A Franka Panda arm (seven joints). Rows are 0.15 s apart.
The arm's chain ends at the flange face. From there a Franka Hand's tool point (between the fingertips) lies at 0.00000 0.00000 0.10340 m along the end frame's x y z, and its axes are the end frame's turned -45 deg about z.
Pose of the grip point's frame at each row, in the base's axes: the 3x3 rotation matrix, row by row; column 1 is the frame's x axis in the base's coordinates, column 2 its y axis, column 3 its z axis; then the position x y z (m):
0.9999 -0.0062 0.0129; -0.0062 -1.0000 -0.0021; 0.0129 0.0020 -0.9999; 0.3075 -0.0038 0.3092
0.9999 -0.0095 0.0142; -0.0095 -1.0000 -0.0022; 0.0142 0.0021 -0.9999; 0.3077 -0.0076 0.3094
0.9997 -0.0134 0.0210; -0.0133 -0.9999 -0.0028; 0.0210 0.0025 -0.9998; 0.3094 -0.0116 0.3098
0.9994 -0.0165 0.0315; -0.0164 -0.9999 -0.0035; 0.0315 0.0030 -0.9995; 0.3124 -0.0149 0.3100
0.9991 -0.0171 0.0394; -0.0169 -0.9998 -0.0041; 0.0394 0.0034 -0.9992; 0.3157 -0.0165 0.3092
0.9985 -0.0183 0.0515; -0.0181 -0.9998 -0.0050; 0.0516 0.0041 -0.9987; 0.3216 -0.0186 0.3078
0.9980 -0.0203 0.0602; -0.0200 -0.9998 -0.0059; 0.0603 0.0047 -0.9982; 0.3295 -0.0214 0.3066
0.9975 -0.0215 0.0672; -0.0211 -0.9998 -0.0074; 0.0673 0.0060 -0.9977; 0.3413 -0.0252 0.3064
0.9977 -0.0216 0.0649; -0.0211 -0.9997 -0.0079; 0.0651 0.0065 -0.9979; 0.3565 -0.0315 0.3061
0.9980 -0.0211 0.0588; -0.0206 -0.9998 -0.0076; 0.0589 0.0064 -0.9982; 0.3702 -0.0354 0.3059
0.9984 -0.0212 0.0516; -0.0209 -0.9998 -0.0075; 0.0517 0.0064 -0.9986; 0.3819 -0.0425 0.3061
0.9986 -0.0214 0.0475; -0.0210 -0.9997 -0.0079; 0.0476 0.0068 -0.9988; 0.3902 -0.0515 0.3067
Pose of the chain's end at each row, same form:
0.7027 -0.7114 0.0129; -0.7115 -0.7027 -0.0021; 0.0105 -0.0077 -0.9999; 0.3062 -0.0036 0.4126
0.7003 -0.7138 0.0142; -0.7138 -0.7004 -0.0022; 0.0115 -0.0086 -0.9999; 0.3062 -0.0074 0.4128
0.6974 -0.7164 0.0210; -0.7164 -0.6976 -0.0028; 0.0166 -0.0131 -0.9998; 0.3072 -0.0113 0.4132
0.6950 -0.7183 0.0315; -0.7186 -0.6954 -0.0035; 0.0244 -0.0202 -0.9995; 0.3091 -0.0145 0.4133
0.6944 -0.7186 0.0394; -0.7189 -0.6950 -0.0041; 0.0303 -0.0255 -0.9992; 0.3116 -0.0161 0.4125
0.6931 -0.7190 0.0515; -0.7198 -0.6942 -0.0050; 0.0394 -0.0336 -0.9987; 0.3163 -0.0181 0.4111
0.6913 -0.7200 0.0602; -0.7211 -0.6928 -0.0059; 0.0460 -0.0393 -0.9982; 0.3233 -0.0208 0.4098
0.6901 -0.7205 0.0672; -0.7219 -0.6920 -0.0074; 0.0518 -0.0433 -0.9977; 0.3344 -0.0244 0.4096
0.6902 -0.7208 0.0649; -0.7218 -0.6920 -0.0079; 0.0506 -0.0414 -0.9979; 0.3498 -0.0307 0.4093
0.6908 -0.7206 0.0588; -0.7215 -0.6924 -0.0076; 0.0462 -0.0371 -0.9982; 0.3641 -0.0346 0.4091
0.6910 -0.7210 0.0516; -0.7217 -0.6922 -0.0075; 0.0411 -0.0320 -0.9986; 0.3766 -0.0417 0.4094
0.6910 -0.7212 0.0475; -0.7217 -0.6920 -0.0079; 0.0385 -0.0288 -0.9988; 0.3853 -0.0507 0.4100

